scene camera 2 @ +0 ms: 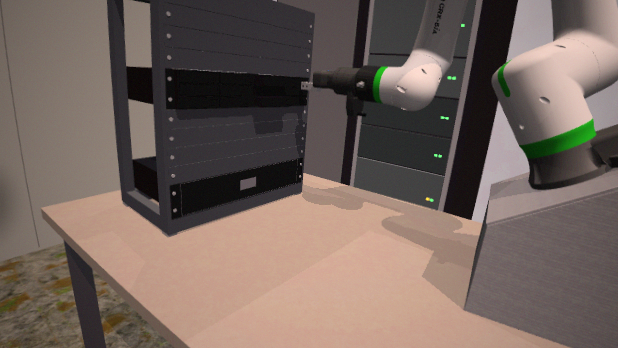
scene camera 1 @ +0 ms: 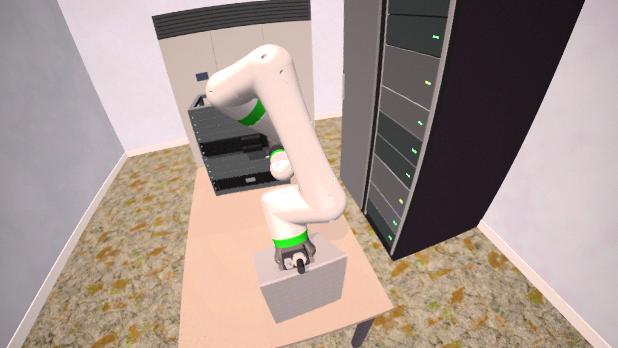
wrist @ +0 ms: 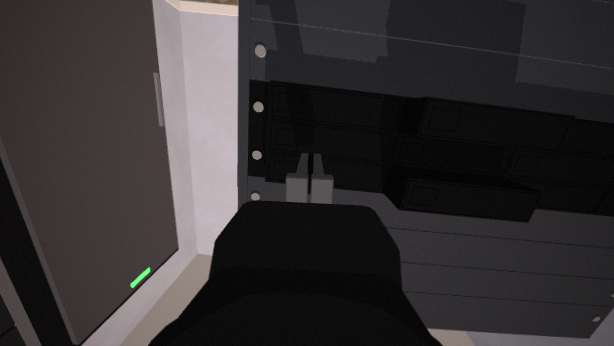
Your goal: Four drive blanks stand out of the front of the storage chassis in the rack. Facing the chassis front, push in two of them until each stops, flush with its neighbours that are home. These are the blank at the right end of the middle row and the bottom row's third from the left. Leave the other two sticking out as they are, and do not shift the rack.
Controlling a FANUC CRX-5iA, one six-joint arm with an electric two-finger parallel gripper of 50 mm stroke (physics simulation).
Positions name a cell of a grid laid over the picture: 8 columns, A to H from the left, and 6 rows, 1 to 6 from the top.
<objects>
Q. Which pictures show the rack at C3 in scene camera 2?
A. Scene camera 2, scene camera 1 and the wrist view: all of them.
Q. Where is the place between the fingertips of my gripper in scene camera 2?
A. D2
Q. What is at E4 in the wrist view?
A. My gripper.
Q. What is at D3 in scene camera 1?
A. A rack.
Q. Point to a rack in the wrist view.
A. G3
</objects>
